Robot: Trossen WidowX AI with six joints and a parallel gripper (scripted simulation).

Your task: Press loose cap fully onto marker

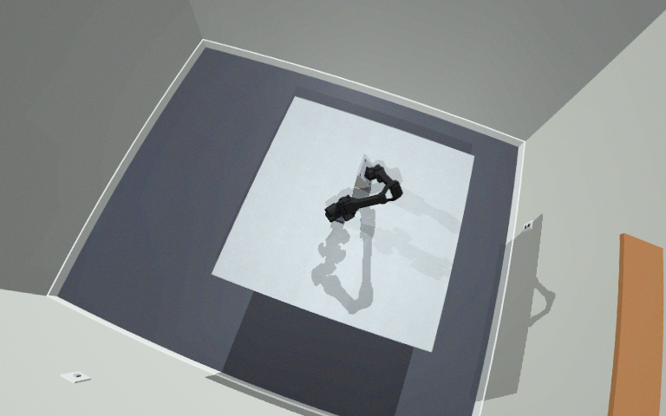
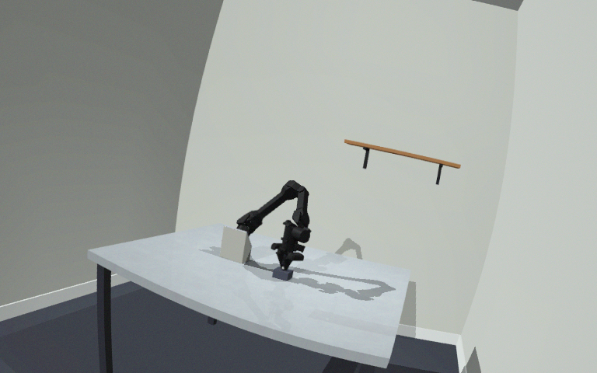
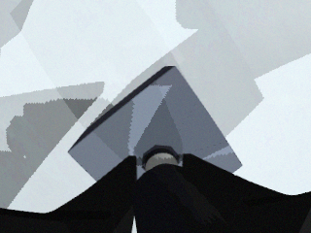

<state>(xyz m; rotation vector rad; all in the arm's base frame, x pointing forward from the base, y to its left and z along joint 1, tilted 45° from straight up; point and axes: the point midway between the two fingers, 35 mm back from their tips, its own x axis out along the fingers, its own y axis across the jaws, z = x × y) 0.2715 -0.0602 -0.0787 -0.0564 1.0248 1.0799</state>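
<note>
My gripper tip is 20 mm above the holder block. Round my gripper tip: dark cap (50 mm above).
</note>
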